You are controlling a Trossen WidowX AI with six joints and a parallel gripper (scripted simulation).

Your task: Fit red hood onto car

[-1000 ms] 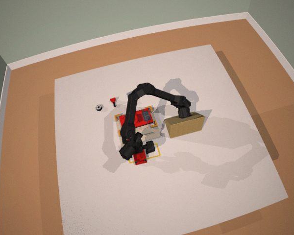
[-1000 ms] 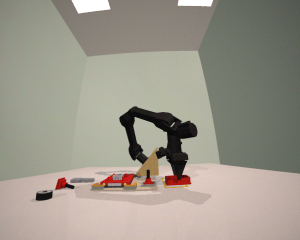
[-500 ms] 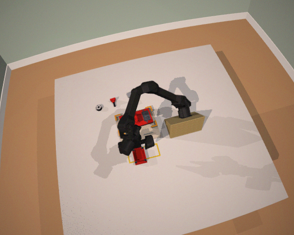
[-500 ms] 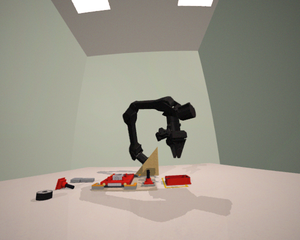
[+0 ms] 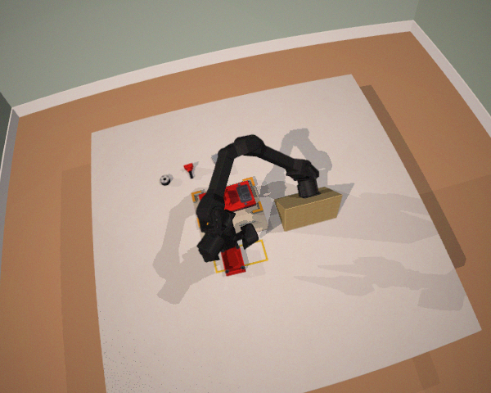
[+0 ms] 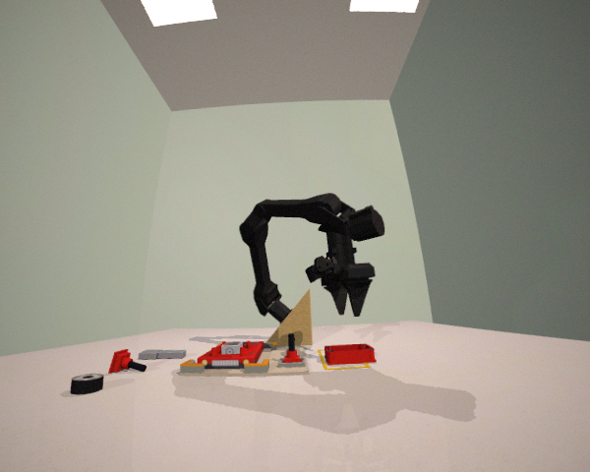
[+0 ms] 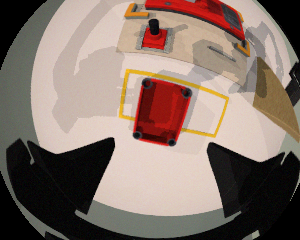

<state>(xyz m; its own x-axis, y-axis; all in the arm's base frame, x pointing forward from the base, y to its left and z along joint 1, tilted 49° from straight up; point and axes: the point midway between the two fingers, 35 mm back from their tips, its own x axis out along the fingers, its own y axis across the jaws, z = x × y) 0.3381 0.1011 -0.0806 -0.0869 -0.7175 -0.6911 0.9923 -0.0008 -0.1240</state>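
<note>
Right now the red hood is 10 mm to the right of my gripper tip and 80 mm below it. Also, from my gripper tip: grey engine block (10 mm behind, 250 mm to the right, 70 mm below); black wheel (160 mm ahead, 430 mm to the right, 80 mm below); black post (30 mm ahead, 120 mm to the right, 60 mm below).
</note>
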